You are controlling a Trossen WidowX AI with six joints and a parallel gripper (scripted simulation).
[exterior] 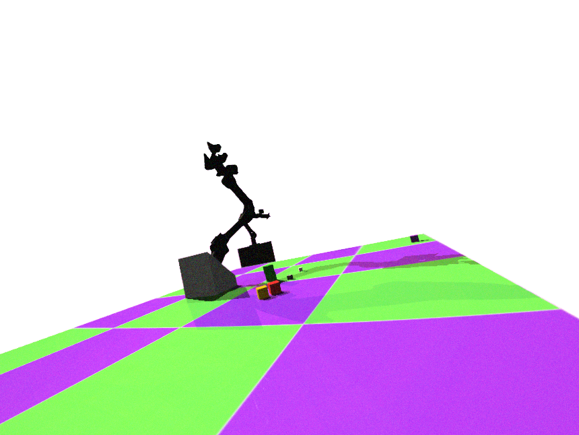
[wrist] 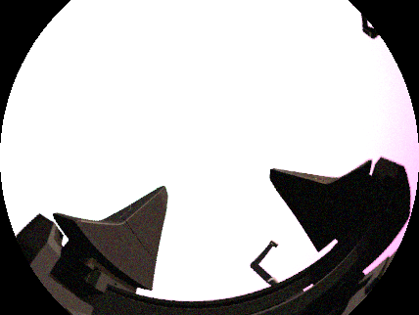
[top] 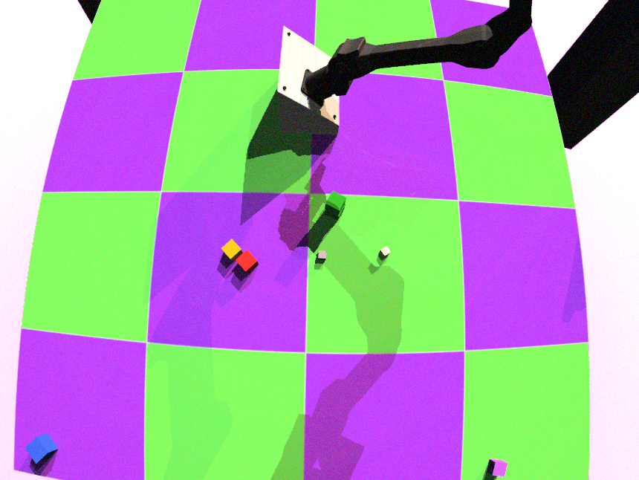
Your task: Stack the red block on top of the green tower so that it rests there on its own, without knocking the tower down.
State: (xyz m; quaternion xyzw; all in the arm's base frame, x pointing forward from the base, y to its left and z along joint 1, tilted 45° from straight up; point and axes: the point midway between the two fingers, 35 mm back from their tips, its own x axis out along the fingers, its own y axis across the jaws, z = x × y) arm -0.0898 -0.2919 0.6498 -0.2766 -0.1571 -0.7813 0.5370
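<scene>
Now: the red block 77 cm below my gripper tip, 55 cm ahead of it and 32 cm to the right of it. From my gripper tip the other things lie so: small white cube (78 cm below, 49 cm ahead, 5 cm to the right); small grey cube (77 cm below, 51 cm ahead, 17 cm to the right); yellow block (77 cm below, 54 cm ahead, 35 cm to the right).
</scene>
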